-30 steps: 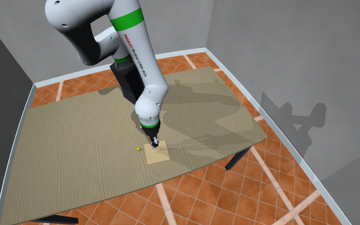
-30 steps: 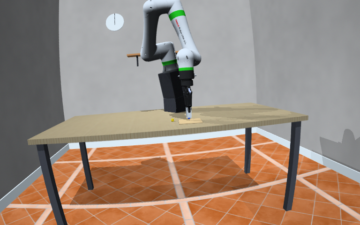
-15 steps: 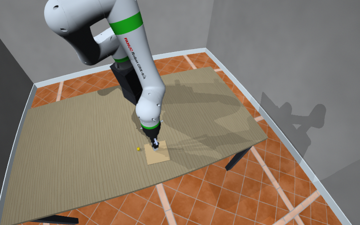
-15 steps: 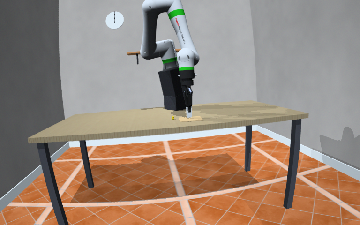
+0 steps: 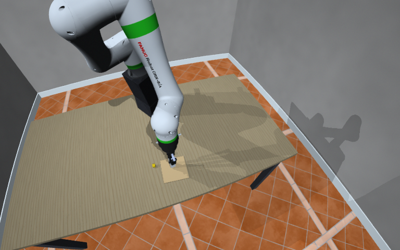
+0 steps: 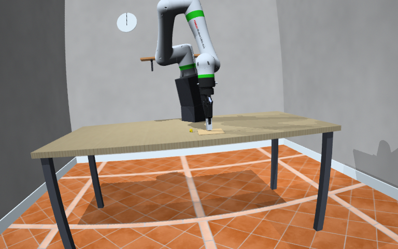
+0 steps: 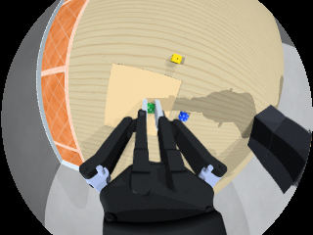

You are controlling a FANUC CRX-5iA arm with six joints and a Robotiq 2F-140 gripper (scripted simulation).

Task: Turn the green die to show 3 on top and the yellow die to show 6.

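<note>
Now: the green die 30 mm below my hand. Also, from my hand: tan mat: 40 mm below, 20 mm ahead; blue die: 80 mm behind, 40 mm below, 10 mm to the left; yellow die: 100 mm to the right, 40 mm below, 20 mm behind.
</note>
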